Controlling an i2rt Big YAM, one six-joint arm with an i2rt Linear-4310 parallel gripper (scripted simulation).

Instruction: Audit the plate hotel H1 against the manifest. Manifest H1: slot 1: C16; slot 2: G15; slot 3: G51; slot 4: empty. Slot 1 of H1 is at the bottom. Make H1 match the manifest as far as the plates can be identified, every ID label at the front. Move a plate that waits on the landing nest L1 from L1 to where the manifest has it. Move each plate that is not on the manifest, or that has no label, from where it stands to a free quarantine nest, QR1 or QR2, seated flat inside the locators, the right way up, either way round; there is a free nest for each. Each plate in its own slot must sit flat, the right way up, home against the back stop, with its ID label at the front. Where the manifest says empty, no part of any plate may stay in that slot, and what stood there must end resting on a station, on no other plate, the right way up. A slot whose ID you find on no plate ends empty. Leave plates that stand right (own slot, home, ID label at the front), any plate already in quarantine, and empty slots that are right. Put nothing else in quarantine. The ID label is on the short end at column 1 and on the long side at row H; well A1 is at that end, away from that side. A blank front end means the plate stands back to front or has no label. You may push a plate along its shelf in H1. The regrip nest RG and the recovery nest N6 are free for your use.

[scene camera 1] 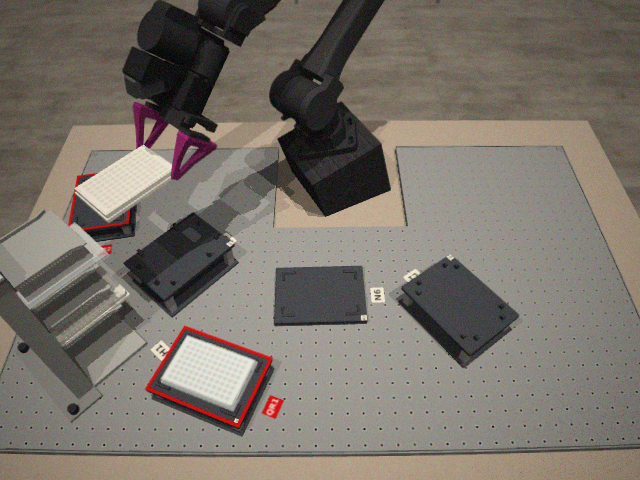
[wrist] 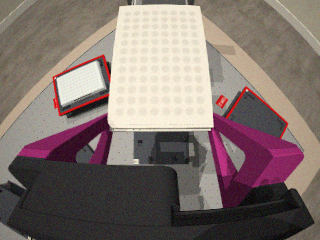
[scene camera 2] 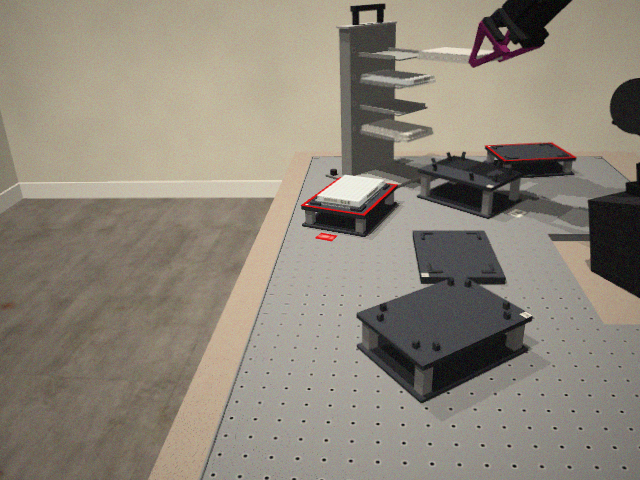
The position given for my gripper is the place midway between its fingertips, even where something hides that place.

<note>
I see my gripper (scene camera 1: 156,166), a plate labelled G51 (scene camera 1: 91,254) and a quarantine nest QR2 (scene camera 1: 86,215).
My gripper shows as well in the wrist view (wrist: 160,118) and in scene camera 2 (scene camera 2: 484,62). The quarantine nest QR2 is seen too in the wrist view (wrist: 253,113).
</note>
